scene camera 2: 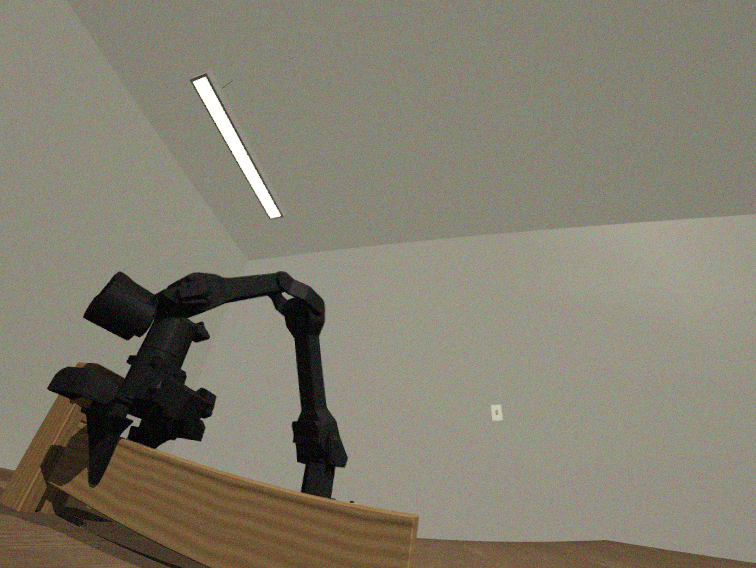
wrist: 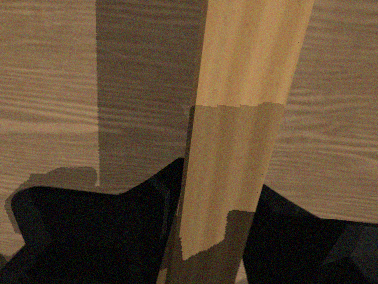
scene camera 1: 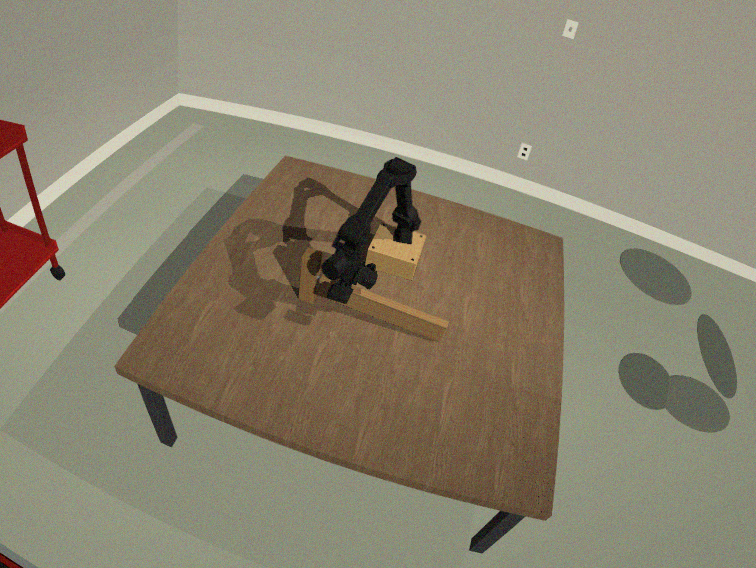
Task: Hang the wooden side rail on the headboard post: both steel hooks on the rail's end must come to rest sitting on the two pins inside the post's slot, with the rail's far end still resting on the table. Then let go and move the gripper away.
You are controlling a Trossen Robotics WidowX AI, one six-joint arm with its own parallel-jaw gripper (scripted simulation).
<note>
In view: my gripper (scene camera 2: 106,486) and a wooden side rail (scene camera 2: 186,507).
The wooden side rail shows as well in the wrist view (wrist: 244,66) and in scene camera 1 (scene camera 1: 361,300). My gripper also shows in the wrist view (wrist: 205,166) and in scene camera 1 (scene camera 1: 344,297).
</note>
